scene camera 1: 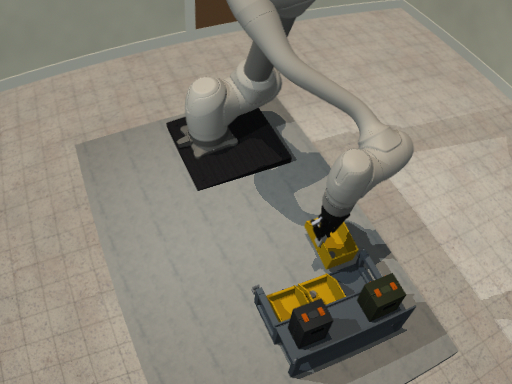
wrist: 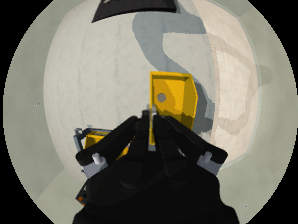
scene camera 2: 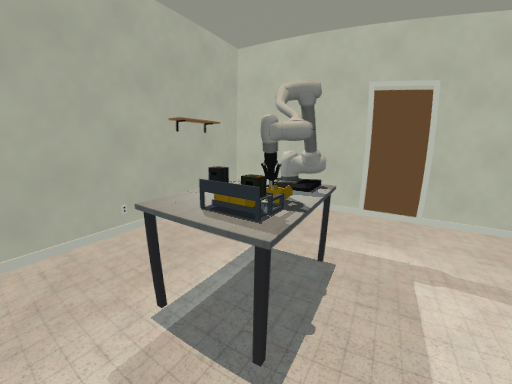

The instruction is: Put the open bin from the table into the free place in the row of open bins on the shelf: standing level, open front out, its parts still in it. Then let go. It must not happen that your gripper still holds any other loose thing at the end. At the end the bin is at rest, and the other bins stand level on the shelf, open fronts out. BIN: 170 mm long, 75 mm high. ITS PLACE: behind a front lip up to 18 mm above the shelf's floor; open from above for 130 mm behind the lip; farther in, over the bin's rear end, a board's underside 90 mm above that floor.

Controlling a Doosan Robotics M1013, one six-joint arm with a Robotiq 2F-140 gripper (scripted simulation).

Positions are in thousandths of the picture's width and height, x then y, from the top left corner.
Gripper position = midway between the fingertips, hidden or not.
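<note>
I can see my gripper (wrist: 505, 489), and there's a yellow open bin (scene camera 1: 667, 632). You'd also see a yellow open bin (scene camera 1: 571, 775), plus another yellow open bin (scene camera 1: 640, 751).
</note>
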